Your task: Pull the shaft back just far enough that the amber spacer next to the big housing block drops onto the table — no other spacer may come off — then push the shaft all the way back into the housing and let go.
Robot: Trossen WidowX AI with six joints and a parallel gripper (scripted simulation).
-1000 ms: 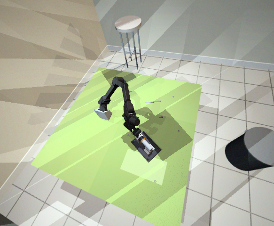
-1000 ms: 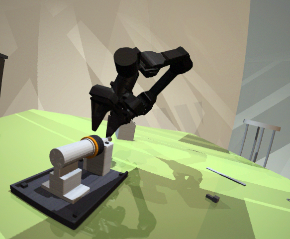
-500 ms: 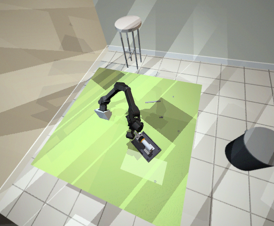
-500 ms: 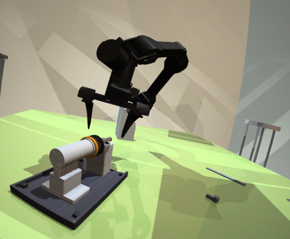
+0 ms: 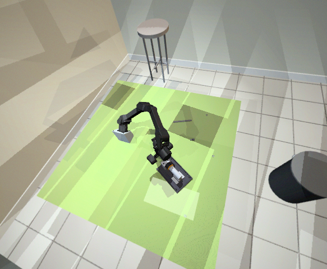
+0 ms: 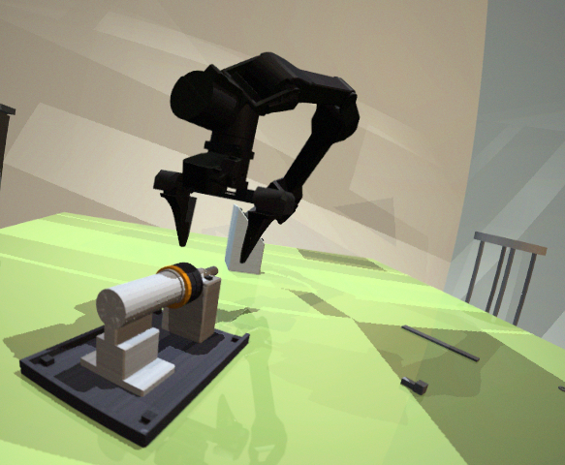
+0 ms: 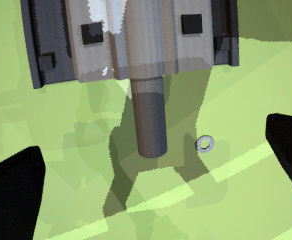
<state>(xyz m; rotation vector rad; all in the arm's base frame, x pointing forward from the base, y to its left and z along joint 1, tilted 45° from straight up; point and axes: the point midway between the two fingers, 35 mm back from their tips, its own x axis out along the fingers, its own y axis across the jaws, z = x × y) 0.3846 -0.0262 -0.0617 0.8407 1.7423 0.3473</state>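
Now: the grey shaft 40 mm ahead of my gripper tip, 20 mm to the right of it and 30 mm below it. Also, from my gripper tip: black spacer: 80 mm ahead, 30 mm to the right, 30 mm below; amber spacer: 80 mm ahead, 30 mm to the right, 30 mm below.
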